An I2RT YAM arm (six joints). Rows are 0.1 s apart.
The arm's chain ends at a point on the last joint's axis. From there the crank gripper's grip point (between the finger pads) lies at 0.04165 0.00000 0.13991 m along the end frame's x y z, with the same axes.
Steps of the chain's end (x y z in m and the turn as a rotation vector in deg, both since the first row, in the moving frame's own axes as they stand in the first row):
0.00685, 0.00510, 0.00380, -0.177, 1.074, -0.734
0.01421, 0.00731, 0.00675, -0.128, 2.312, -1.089
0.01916, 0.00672, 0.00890, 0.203, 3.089, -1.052
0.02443, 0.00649, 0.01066, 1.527, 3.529, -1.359
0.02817, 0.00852, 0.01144, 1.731, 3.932, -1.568
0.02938, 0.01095, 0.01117, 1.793, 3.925, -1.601
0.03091, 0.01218, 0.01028, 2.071, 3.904, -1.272
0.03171, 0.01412, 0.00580, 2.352, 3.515, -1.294
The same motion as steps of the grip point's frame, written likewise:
0.00946, 0.00498, 0.00299, -0.177, 1.074, -0.734
0.01982, 0.00678, 0.00496, -0.128, 2.312, -1.089
0.02663, 0.00539, 0.00645, 0.203, 3.089, -1.052
0.03291, 0.00171, 0.00777, 1.527, 3.529, -1.359
0.03759, 0.00307, 0.00817, 1.731, 3.932, -1.568
0.03878, 0.00532, 0.00791, 1.793, 3.925, -1.601
0.04027, 0.00615, 0.00701, 2.071, 3.904, -1.272
0.04013, 0.00740, 0.00285, 2.352, 3.515, -1.294

